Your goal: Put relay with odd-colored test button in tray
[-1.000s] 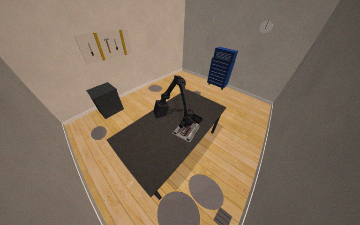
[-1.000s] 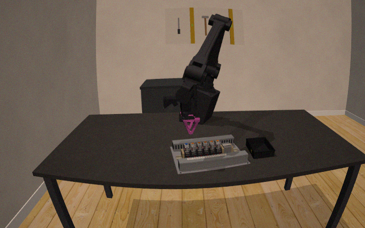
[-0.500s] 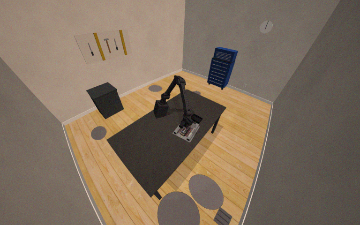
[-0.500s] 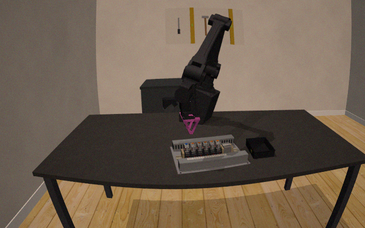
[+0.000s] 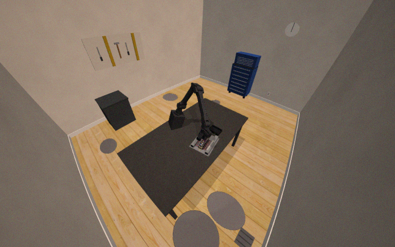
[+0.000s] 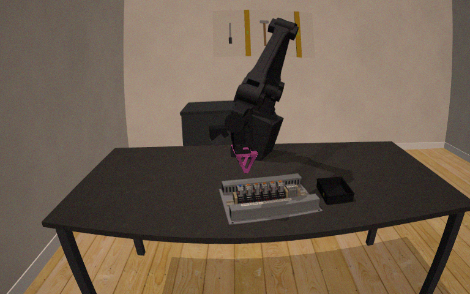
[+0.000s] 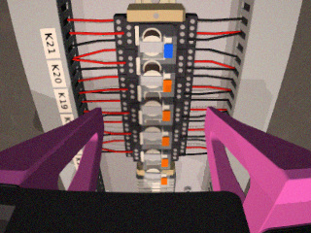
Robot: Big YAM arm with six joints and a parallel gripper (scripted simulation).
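The relay lies 9 cm below my hand and 1 cm to the right of it. The rest, counted from my hand: black tray (34 cm to the left, 12 cm below, 2 cm behind).
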